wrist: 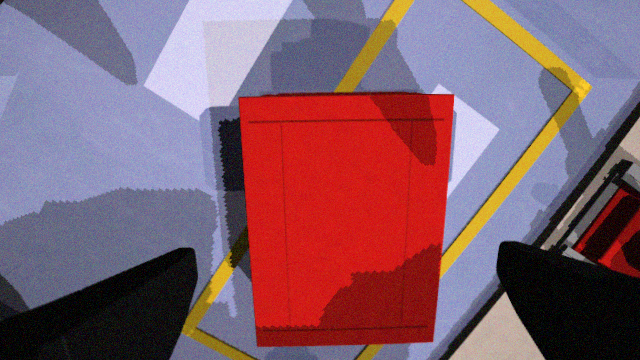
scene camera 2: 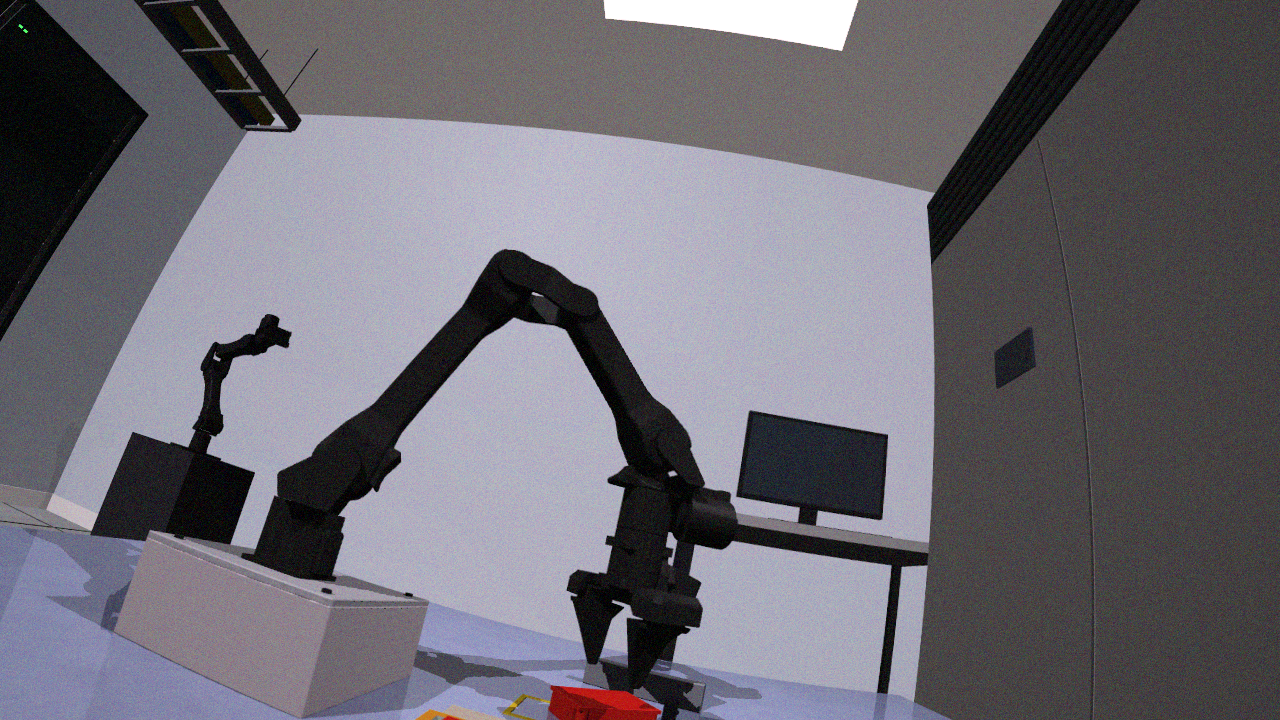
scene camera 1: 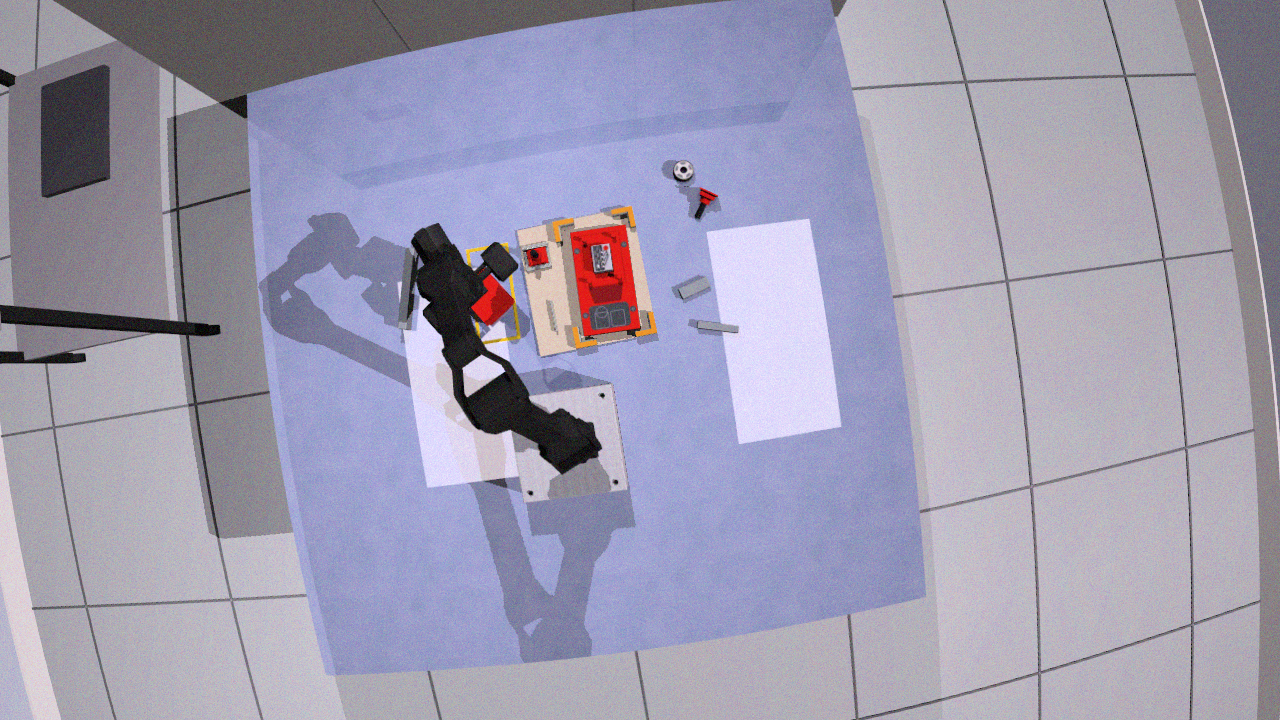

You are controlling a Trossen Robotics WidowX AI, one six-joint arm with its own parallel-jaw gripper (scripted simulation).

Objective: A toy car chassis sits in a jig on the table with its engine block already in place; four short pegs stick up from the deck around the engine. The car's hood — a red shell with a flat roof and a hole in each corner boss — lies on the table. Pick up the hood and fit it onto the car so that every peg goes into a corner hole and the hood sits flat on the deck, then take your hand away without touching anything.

Labels:
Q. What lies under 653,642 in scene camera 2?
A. The gripper.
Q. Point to a red hood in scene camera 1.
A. At 496,301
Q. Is the gripper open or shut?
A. Open.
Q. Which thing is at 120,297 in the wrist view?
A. The gripper.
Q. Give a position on a red hood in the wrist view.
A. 345,192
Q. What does the gripper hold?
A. Nothing.

